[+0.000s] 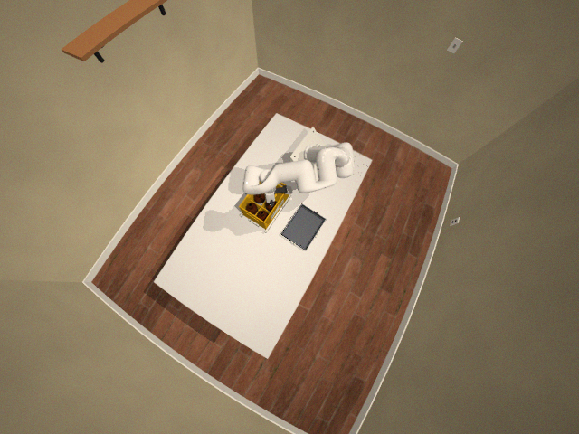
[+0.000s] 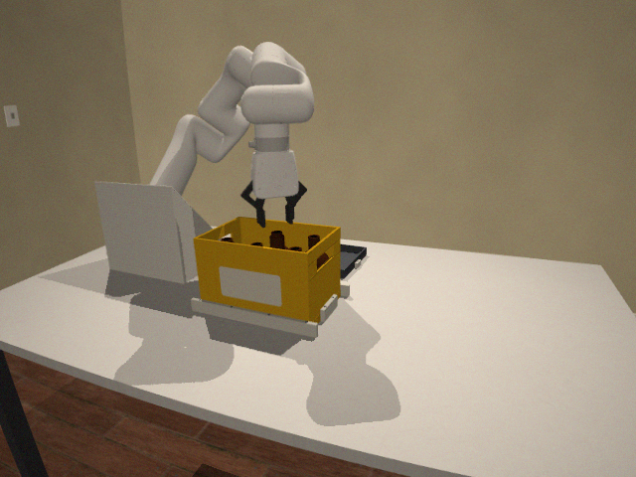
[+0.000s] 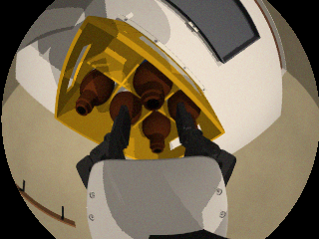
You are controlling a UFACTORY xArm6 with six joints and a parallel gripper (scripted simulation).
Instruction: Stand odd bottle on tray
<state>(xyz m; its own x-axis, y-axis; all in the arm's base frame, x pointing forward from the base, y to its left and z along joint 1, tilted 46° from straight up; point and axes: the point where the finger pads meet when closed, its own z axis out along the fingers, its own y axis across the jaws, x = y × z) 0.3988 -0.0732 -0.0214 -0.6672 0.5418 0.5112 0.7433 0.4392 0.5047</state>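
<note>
My hand is 11 cm above the yellow crate and 4 cm to the left of it. Also, from my hand: dark grey tray: 25 cm to the left, 19 cm below; glass bottle: 11 cm below, 9 cm to the right, 9 cm ahead.
</note>
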